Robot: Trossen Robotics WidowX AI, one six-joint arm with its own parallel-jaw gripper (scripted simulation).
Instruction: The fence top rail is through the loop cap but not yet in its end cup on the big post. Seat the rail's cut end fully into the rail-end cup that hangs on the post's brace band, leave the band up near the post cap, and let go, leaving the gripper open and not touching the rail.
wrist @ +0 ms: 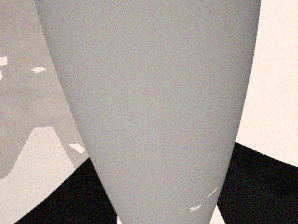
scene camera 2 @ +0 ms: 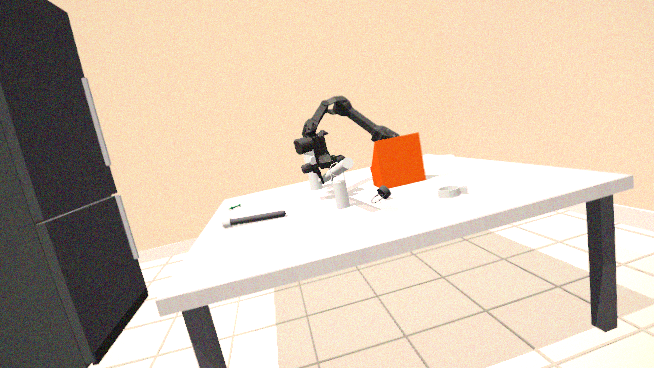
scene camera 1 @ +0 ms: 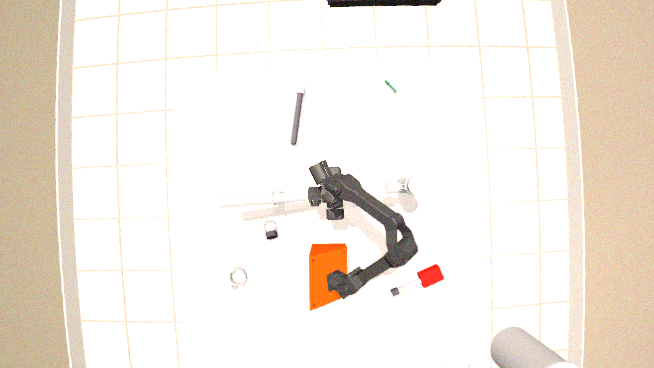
Scene:
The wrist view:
my gripper
top rail: held by my gripper
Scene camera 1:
top rail

